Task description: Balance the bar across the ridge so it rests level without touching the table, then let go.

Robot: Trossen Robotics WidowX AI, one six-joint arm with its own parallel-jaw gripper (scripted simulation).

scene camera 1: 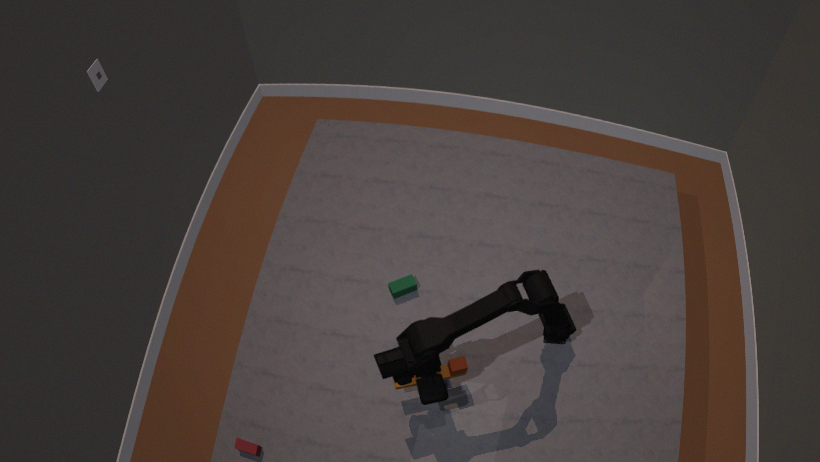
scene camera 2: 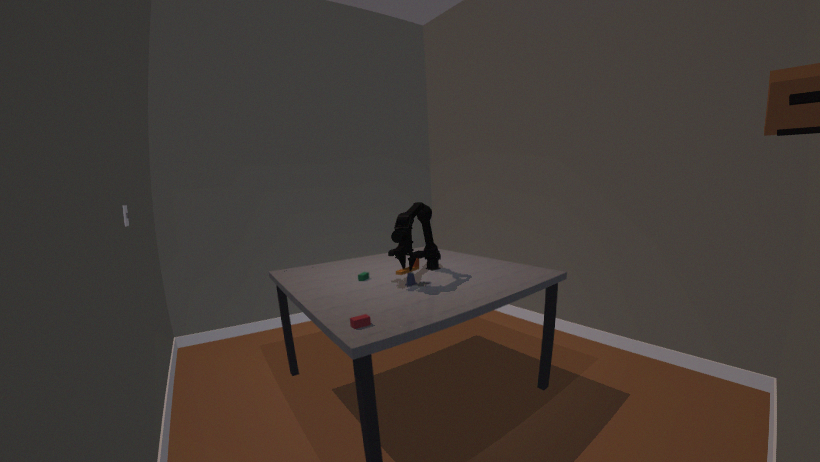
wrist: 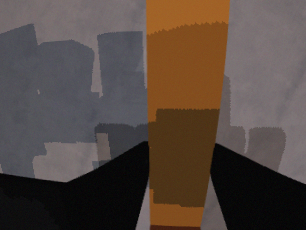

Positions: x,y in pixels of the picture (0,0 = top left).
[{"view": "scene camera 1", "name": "my gripper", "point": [427,376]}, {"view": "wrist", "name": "my gripper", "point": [179,149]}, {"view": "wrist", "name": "bar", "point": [185,54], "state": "held by my gripper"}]
